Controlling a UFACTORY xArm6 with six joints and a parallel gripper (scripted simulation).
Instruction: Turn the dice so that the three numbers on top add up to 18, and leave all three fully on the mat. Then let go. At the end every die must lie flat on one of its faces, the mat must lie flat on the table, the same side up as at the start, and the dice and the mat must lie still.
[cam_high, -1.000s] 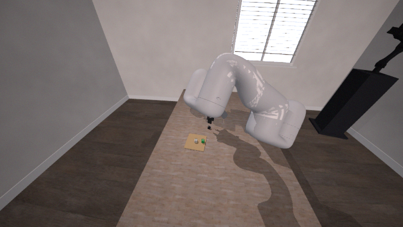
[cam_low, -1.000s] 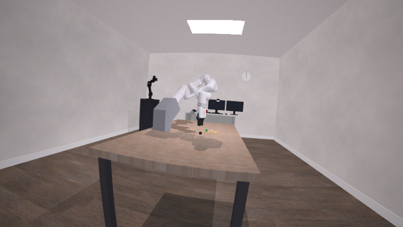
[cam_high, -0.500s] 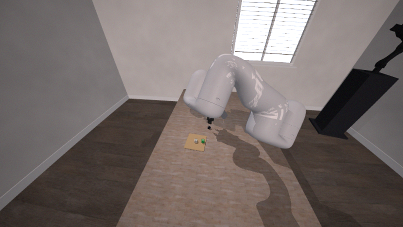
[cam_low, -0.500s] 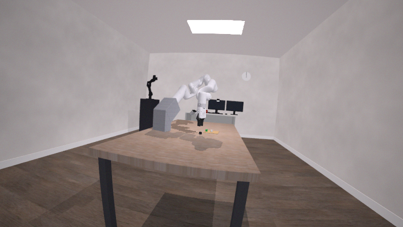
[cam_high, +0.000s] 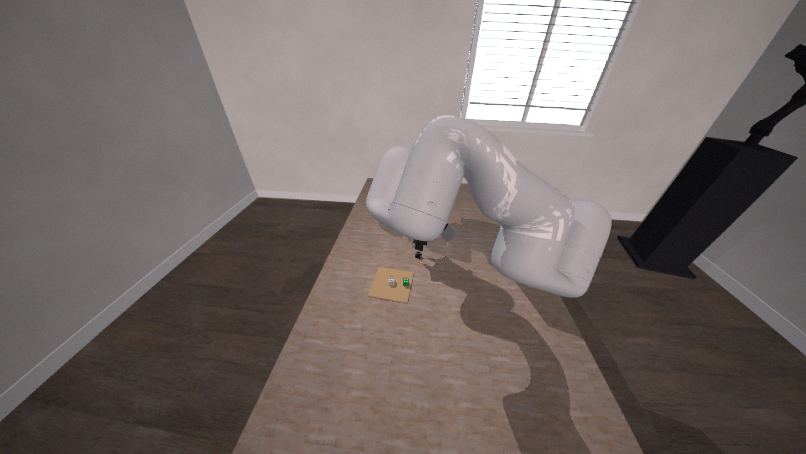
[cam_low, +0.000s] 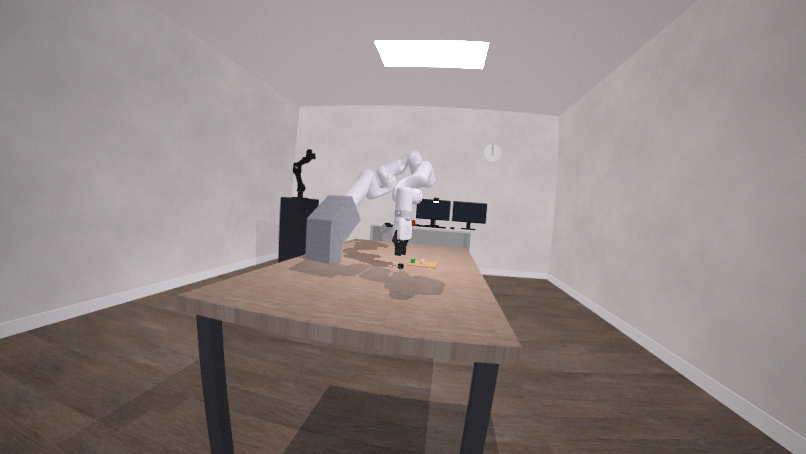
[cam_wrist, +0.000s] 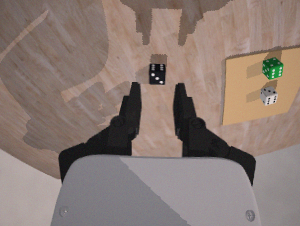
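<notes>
My gripper is now 7 cm above the black die and 1 cm short of it. Round my hand: mat: 17 cm to the left, 8 cm below, 6 cm ahead; then white die: 17 cm to the left, 7 cm below, 6 cm ahead; then green die: 15 cm to the left, 7 cm below, 1 cm ahead.
</notes>
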